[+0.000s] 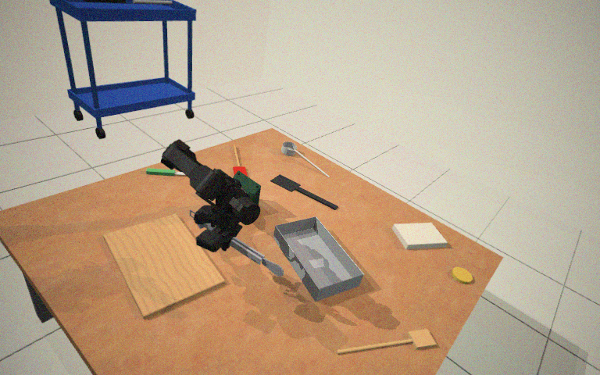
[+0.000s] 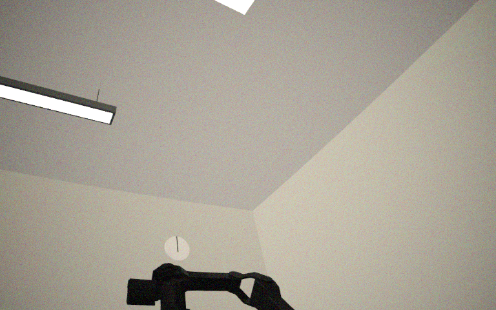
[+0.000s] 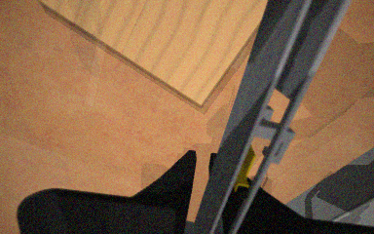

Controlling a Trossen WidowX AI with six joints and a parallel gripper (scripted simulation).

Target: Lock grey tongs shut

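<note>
Now: the yellow lock piece 40 mm above my gripper tip, 30 mm behind it and 10 mm to the right of it. From my gripper tip the other things lie so: wooden board: 180 mm behind, 140 mm below, 100 mm to the right; grey roasting tin: 310 mm to the left, 120 mm below, 80 mm ahead; black spatula: 550 mm to the left, 260 mm behind, 140 mm below.
</note>
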